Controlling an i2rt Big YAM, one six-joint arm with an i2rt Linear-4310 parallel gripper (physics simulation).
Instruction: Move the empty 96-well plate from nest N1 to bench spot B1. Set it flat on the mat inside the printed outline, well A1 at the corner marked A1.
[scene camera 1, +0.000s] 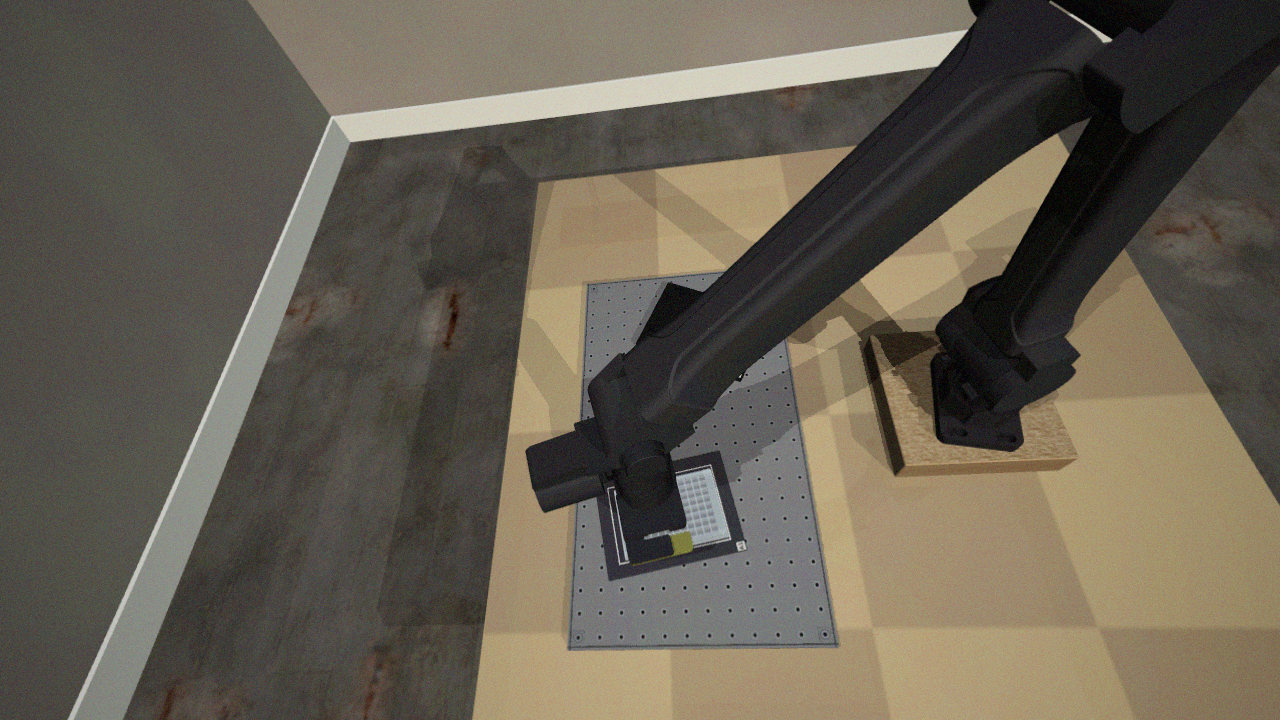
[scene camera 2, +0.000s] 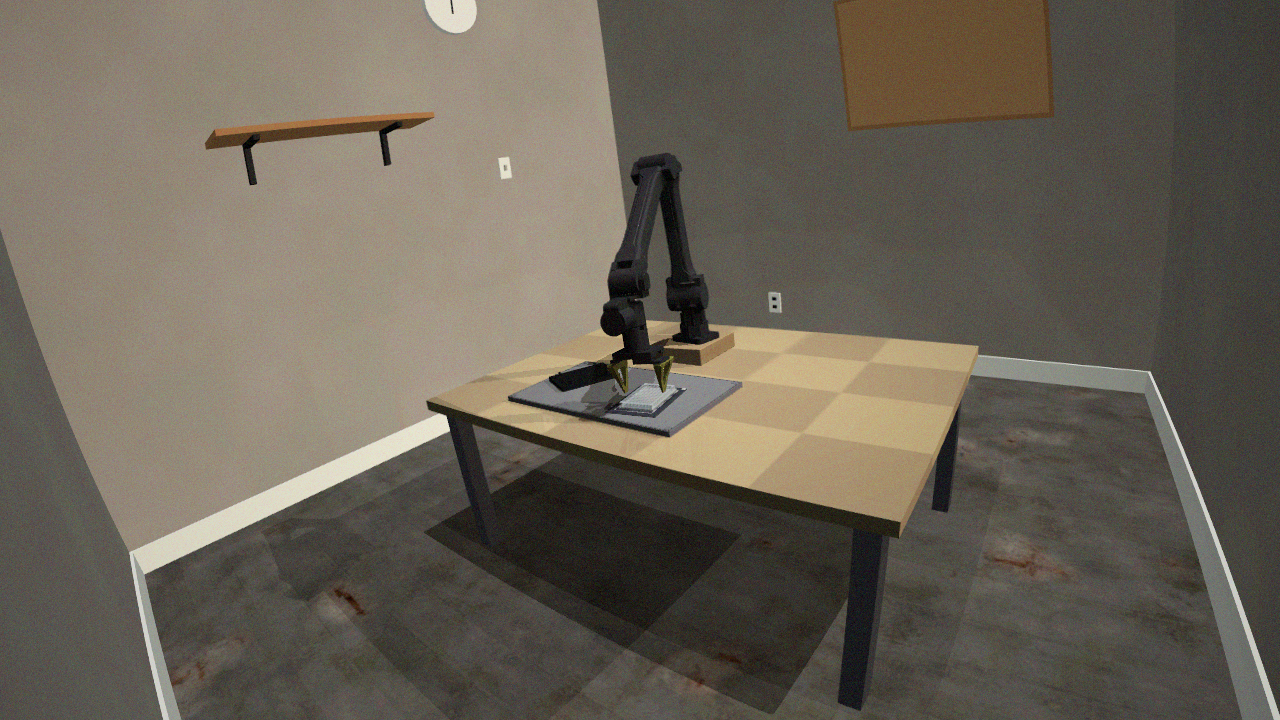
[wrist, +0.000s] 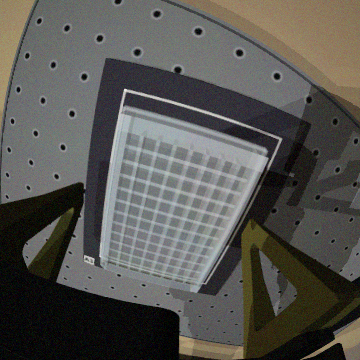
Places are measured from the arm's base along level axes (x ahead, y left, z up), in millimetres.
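Pixels of known places: gripper, between the fingertips: (scene camera 1: 652, 515) (scene camera 2: 644, 392) (wrist: 166, 211); arm's base, origin of its link: (scene camera 1: 971, 402) (scene camera 2: 695, 338).
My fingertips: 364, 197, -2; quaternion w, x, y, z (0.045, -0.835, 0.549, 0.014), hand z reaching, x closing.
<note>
Ahead of a thing's pixels: the offset from my fingertips to its top centre, as dx, dy, dz. "spot": to the spot under its first point. Level surfaces: height alone.
The clear 96-well plate {-17, -11, -11} (scene camera 1: 702, 508) (scene camera 2: 648, 398) (wrist: 175, 200) lies on the dark mat {dz -26} (scene camera 1: 726, 503) (wrist: 104, 125). In the wrist view it looks flat. A gap shows between its far short edge and the white printed outline {spot: +48, +16, -26} (wrist: 200, 113); its near short edge covers or overlaps the line beside the A1 mark {-108, +13, -26} (scene camera 1: 741, 545) (wrist: 89, 260). I cannot tell which plate corner is well A1. My gripper (scene camera 2: 644, 390) (wrist: 166, 211) is open and empty, its yellow fingers above and on either side of the plate. In scene camera 1 the wrist hides part of the plate.
A black block {-21, -284, -6} (scene camera 1: 669, 307) (scene camera 2: 577, 376), possibly nest N1, sits toward the other end of the grey perforated board (scene camera 1: 698, 617) (scene camera 2: 537, 394) (wrist: 50, 45), partly hidden by the arm in scene camera 1. The arm's base stands on a wooden block (scene camera 1: 966, 462) (scene camera 2: 702, 352).
</note>
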